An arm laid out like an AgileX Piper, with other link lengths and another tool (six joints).
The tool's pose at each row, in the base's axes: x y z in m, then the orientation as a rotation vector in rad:
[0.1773 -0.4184 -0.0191 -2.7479 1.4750 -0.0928]
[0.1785 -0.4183 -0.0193 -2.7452 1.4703 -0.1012]
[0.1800 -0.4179 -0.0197 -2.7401 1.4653 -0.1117]
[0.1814 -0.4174 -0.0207 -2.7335 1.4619 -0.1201]
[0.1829 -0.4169 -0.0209 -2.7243 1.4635 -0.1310]
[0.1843 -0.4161 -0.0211 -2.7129 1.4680 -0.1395]
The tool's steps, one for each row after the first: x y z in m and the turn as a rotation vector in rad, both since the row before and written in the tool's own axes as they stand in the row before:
[0.0006 -0.0010 0.0003 0.0065 0.0027 -0.0018]
[0.0005 -0.0014 0.0005 0.0090 0.0030 -0.0012]
[0.0003 -0.0014 0.0011 0.0089 0.0016 0.0002]
[0.0004 -0.0015 0.0003 0.0094 0.0032 0.0038]
[0.0001 -0.0016 0.0003 0.0092 0.0017 0.0062]

